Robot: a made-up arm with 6 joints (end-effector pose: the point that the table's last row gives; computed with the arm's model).
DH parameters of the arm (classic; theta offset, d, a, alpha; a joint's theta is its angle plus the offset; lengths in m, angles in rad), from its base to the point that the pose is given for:
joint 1: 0 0.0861 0 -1.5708
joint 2: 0.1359 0 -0.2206 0
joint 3: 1.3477 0 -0.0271 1.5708
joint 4: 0 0.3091 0 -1.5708
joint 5: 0 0 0.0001 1.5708
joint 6: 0 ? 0 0
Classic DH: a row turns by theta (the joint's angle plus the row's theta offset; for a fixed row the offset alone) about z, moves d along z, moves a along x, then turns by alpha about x.
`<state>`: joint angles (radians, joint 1 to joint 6).
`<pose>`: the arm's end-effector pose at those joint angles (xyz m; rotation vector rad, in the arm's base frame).
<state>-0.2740 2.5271 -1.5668 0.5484 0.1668 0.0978</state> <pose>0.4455 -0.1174 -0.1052 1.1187 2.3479 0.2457</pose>
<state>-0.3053 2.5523 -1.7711 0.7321 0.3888 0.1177</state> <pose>0.4827 -0.1290 -0.0643 1.2899 2.2536 0.5178</pose>
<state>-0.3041 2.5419 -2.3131 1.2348 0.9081 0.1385</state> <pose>0.5505 -0.1051 0.1381 1.0709 1.9540 1.3957</pose>
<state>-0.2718 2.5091 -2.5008 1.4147 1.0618 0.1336</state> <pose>0.5431 -0.0737 0.2342 0.7632 1.8512 1.6713</pose>
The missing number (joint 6, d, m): 0.0867
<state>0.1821 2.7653 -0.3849 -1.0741 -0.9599 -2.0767</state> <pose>0.0110 0.0655 -0.1709 -2.3540 0.1441 0.3594</pose>
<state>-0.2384 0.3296 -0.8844 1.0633 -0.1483 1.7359</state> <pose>0.0938 -0.0342 0.4482 1.1135 -0.0969 2.3008</pose>
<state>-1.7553 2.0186 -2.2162 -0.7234 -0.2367 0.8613</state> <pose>-0.0762 -0.4814 0.4213 0.8950 0.8219 -1.3362</pose>
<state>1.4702 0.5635 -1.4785 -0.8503 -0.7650 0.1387</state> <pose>-0.0473 -0.0202 0.5772 -0.3051 -0.4777 0.8984</pose>
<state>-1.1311 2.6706 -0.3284 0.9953 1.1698 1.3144</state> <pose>0.0517 0.0476 -0.0967 -1.4506 0.5673 -0.1108</pose>
